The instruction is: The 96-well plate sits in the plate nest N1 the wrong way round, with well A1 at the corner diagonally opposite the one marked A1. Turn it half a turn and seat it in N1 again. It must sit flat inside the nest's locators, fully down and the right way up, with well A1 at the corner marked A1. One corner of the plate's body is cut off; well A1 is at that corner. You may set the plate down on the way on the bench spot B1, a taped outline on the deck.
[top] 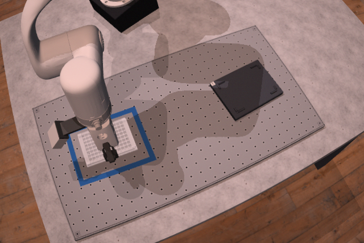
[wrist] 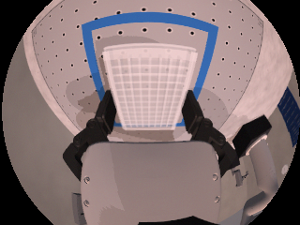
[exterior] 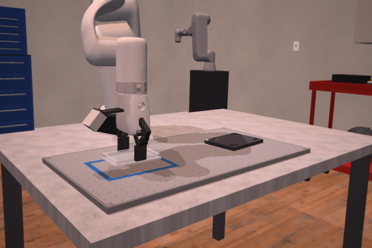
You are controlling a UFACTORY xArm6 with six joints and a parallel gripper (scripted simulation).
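Now: hand 1 cm past the plate nest N1, 39 cm to the right of it and 3 cm above it. From my hand the other things lie so: 96-well plate: 1 cm below; then small A1 mark: 5 cm behind, 31 cm to the left, 2 cm below.
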